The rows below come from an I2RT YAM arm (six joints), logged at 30 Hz.
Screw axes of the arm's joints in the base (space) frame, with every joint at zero. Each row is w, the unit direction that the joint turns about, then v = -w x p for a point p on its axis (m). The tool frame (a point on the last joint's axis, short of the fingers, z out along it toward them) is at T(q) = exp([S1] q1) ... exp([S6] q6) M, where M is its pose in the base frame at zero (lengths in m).
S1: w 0 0 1 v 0 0 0
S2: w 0 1 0 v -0.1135 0 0.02
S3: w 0 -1 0 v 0.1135 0 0.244
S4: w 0 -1 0 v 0.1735 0 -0.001
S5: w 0 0 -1 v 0 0.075 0
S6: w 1 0 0 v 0 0.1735 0
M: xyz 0.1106 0 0.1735 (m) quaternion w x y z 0.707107 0 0.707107 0
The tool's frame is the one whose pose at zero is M.
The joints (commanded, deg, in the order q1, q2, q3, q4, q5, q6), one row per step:
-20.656 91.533 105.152 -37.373 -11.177 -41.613
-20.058 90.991 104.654 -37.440 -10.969 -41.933
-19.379 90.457 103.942 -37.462 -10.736 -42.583
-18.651 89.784 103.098 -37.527 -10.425 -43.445
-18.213 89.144 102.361 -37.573 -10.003 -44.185
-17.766 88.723 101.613 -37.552 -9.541 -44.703
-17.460 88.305 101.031 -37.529 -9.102 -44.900
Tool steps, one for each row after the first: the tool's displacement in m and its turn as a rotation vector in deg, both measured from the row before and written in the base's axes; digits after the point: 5 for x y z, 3 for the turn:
-0.00126 0.00422 0.00018 -0.361 0.093 0.534
-0.00083 0.00452 -0.00102 -0.612 0.302 0.724
-0.00146 0.00493 -0.00109 -0.826 0.367 0.790
-0.00198 0.00314 -0.00068 -0.791 0.276 0.353
-0.00073 0.00272 -0.00187 -0.557 0.410 0.238
-0.00116 0.00198 -0.00096 -0.310 0.213 -0.011

